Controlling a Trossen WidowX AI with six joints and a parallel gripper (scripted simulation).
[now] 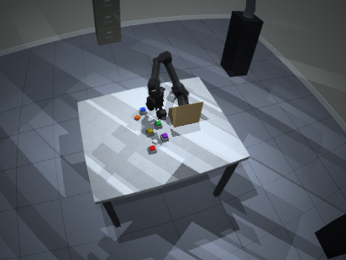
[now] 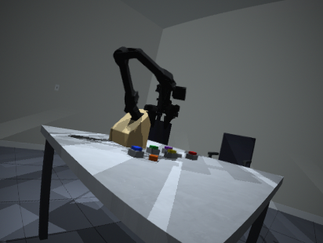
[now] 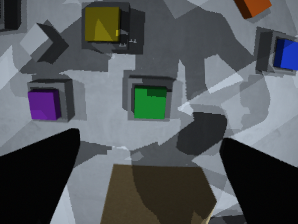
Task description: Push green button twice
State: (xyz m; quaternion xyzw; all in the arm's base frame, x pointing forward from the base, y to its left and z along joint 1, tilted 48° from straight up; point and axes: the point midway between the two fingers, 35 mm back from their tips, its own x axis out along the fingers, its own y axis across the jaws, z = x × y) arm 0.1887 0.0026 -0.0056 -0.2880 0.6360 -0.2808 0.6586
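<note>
The green button is 10 mm behind my gripper tip and 100 mm below it. Also, from my gripper tip: yellow button: 70 mm ahead, 50 mm to the left, 100 mm below; blue button: 70 mm ahead, 160 mm to the right, 100 mm below; purple button: 20 mm behind, 120 mm to the left, 100 mm below.
</note>
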